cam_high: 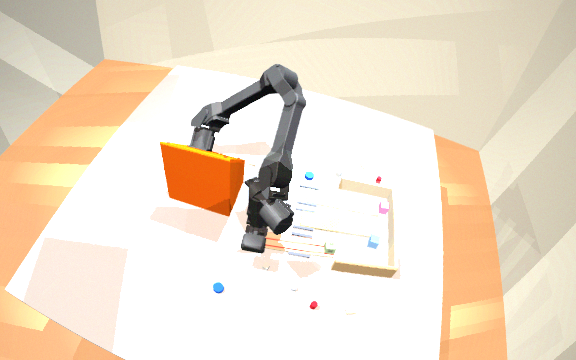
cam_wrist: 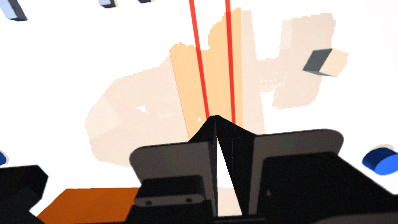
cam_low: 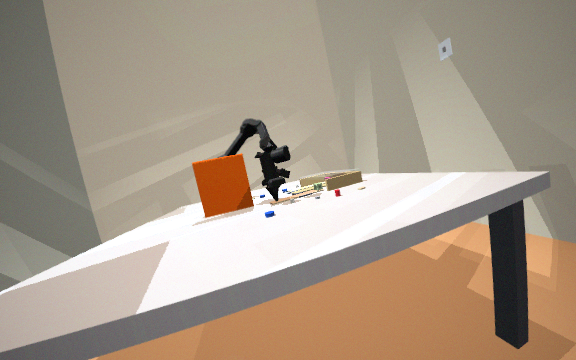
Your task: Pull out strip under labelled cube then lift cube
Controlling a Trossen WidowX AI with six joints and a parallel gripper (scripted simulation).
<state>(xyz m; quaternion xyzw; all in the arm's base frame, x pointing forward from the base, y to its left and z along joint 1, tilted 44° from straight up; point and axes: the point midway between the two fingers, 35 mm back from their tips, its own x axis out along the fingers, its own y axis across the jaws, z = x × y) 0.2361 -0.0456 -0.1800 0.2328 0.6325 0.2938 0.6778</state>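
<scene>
Now: the strip 100 mm ahead of my gripper tip and 10 mm to the left of it.
</scene>
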